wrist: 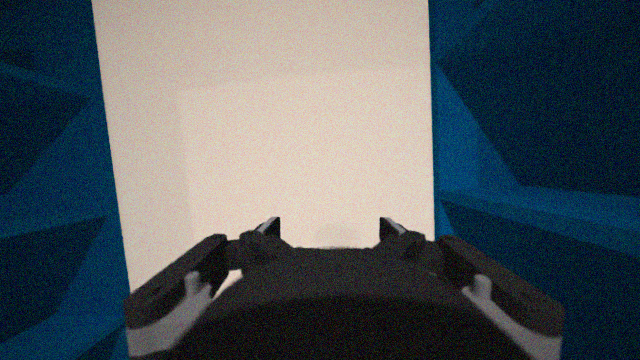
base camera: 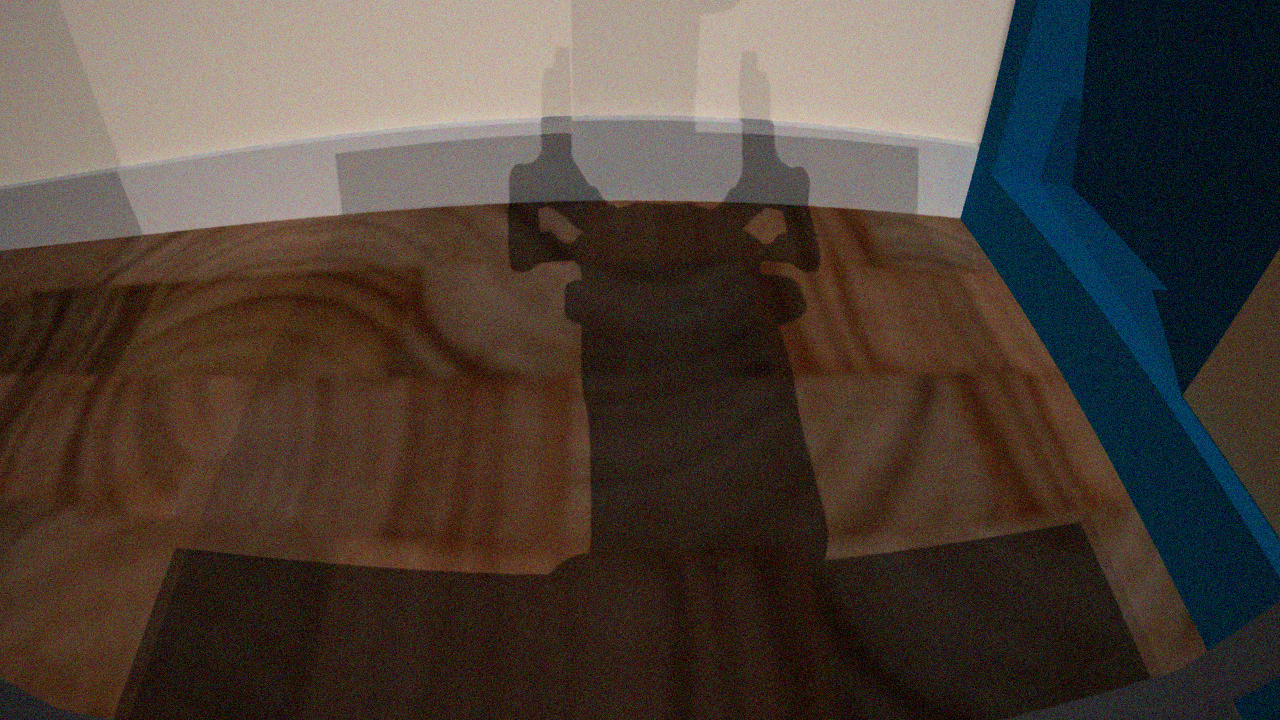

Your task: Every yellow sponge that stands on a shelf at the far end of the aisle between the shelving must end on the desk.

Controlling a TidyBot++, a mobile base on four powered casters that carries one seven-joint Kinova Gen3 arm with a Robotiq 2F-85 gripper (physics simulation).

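Places are measured from the arm's base along level axes (x ahead, y left, z up), in centimetres.
Pixels of known places: gripper, fingertip midpoint: (wrist: 329, 228).
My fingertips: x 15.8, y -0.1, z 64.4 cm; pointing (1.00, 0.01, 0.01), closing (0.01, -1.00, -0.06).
Ahead of a thing's pixels: the offset from my fingertips to its top centre. "spot": to the spot under its first point. Level surfaces: height alone.
My gripper (wrist: 329, 228) is open and empty in the wrist view, pointing at the pale end wall. Its two fingertips stand wide apart. Blue shelving stands on both sides of it: the right shelving unit (wrist: 434, 125) (base camera: 1047, 295) and the left shelving unit (wrist: 107, 150). Dark shelf bays show in both units. No yellow sponge shows in either view, and the desk does not show. In the base camera view the gripper itself does not show; its shadow with two spread fingers falls on the floor and the wall.
The end wall (base camera: 268, 80) (wrist: 300, 140) with its pale grey baseboard @(spot: dy +43.0, dx +54.9, dz -99.2 cm) (base camera: 223, 188) stands close ahead across the aisle. The wooden floor @(dz -104.0 cm) (base camera: 483, 447) runs up to it. A brown panel @(spot: dy -39.6, dx +14.3, dz -91.8 cm) (base camera: 1244, 385) shows at the right edge of the base camera view, beside the blue shelving.
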